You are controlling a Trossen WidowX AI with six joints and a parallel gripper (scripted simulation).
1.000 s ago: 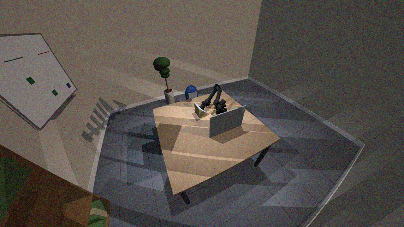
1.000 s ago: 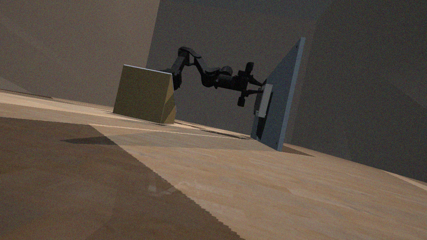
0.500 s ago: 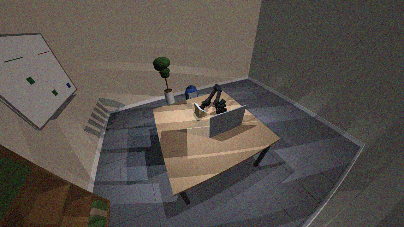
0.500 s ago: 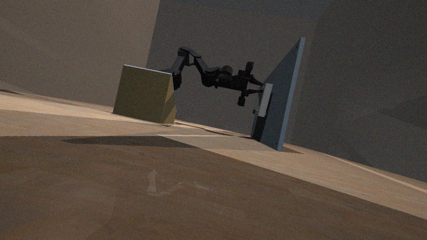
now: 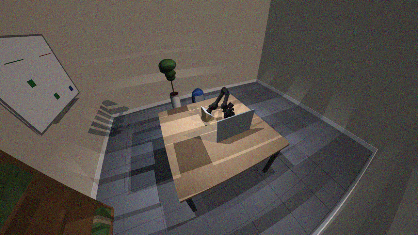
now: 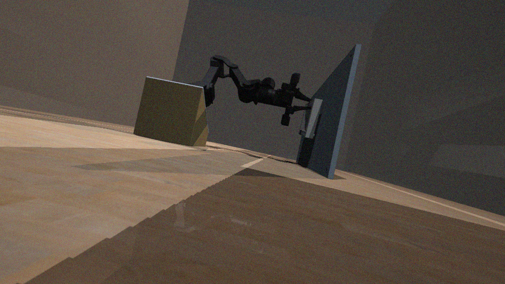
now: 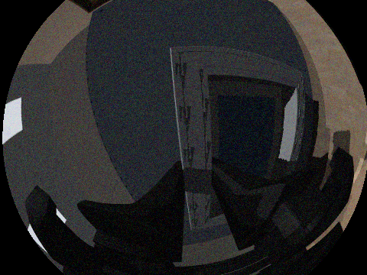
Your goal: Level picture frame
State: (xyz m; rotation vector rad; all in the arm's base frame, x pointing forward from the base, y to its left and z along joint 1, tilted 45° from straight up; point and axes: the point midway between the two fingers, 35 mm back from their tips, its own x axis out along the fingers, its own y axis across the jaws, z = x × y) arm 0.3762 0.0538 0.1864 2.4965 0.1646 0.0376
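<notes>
Right now the picture frame is 50 mm below my gripper tip and 10 mm to the left of it. Also, from my gripper tip: wall panel (70 mm below, 20 mm ahead, 10 mm to the right).
</notes>
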